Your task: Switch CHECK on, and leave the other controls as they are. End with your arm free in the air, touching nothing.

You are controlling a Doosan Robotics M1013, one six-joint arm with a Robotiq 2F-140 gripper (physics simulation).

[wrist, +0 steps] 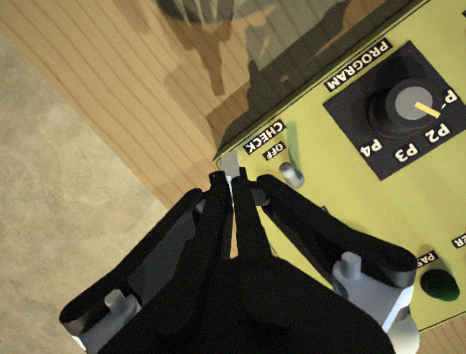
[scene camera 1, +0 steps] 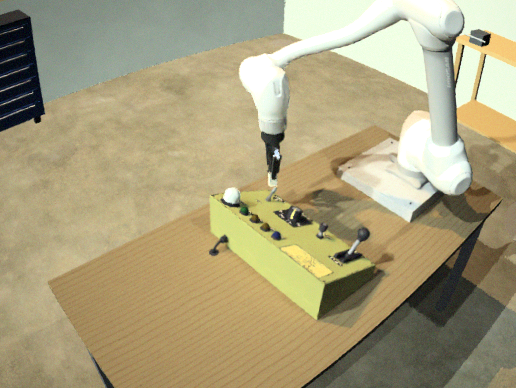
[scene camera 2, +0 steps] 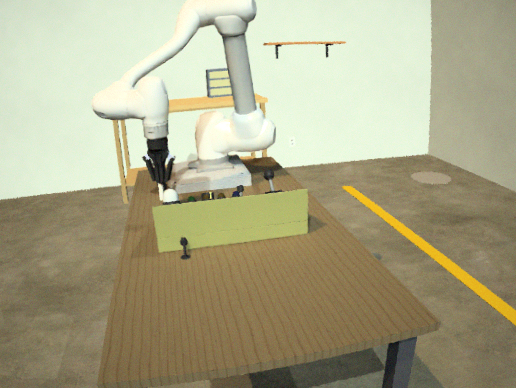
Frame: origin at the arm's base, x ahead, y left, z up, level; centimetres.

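Seen in the pictures: gripper, fingertip midpoint: (wrist: 232, 163) (scene camera 1: 272, 185); arm's base at its link origin: (scene camera 1: 413, 172) (scene camera 2: 214, 165).
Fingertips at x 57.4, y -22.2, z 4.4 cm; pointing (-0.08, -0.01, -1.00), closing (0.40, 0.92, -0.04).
Observation:
Pixels of each thing's top centre, then the offset from my fingertips to it. "*": a spot on its surface instead.
- CHECK toggle at its top centre: (wrist: 295, 181) (scene camera 1: 272, 188) dx +4.1, dy +4.4, dz +2.9 cm
- OFF label at a spot on its surface: (wrist: 274, 150) * dx +2.0, dy +4.4, dz -2.5 cm
- white dome at a spot on its surface: (scene camera 1: 231, 196) (scene camera 2: 174, 194) * dx +21.8, dy +5.8, dz +8.4 cm
- PROGRAM knob at its top centre: (wrist: 423, 108) (scene camera 1: 295, 207) dx +4.5, dy +16.5, dz +2.7 cm
- green button at a spot on its surface: (wrist: 440, 285) (scene camera 1: 246, 207) * dx +19.5, dy +10.6, dz +6.0 cm
- ball-topped lever at its top centre: (scene camera 1: 364, 229) (scene camera 2: 268, 169) dx -2.3, dy +40.2, dz +6.7 cm
- small black handle at a spot on its surface: (scene camera 2: 184, 247) (scene camera 1: 216, 244) * dx +29.0, dy +7.2, dz -6.9 cm
The CHECK toggle (scene camera 1: 271, 194) (wrist: 291, 175) is a small grey lever on the sloping top of the yellow-green control box (scene camera 1: 265, 260) (scene camera 2: 230, 220) (wrist: 350, 200). In scene camera 1 it leans toward the box's back edge, the side where the OFF label (wrist: 274, 150) stands. The ON label is almost wholly hidden behind a finger in the wrist view. My gripper (scene camera 1: 272, 181) (scene camera 2: 161, 192) (wrist: 232, 163) is shut and empty, pointing down. Its tips are low over the box's corner, beside the toggle, with a gap showing between them in the wrist view. The toggle does not show in scene camera 2.
Near the toggle are a white dome (scene camera 1: 231, 196) (scene camera 2: 170, 195), the PROGRAM knob (scene camera 1: 295, 214) (wrist: 414, 102) and a green button (scene camera 1: 244, 211) (wrist: 440, 285). A ball-topped lever (scene camera 1: 363, 233) (scene camera 2: 269, 174) stands at the far end. A small black handle (scene camera 1: 218, 245) (scene camera 2: 184, 247) sticks out in front.

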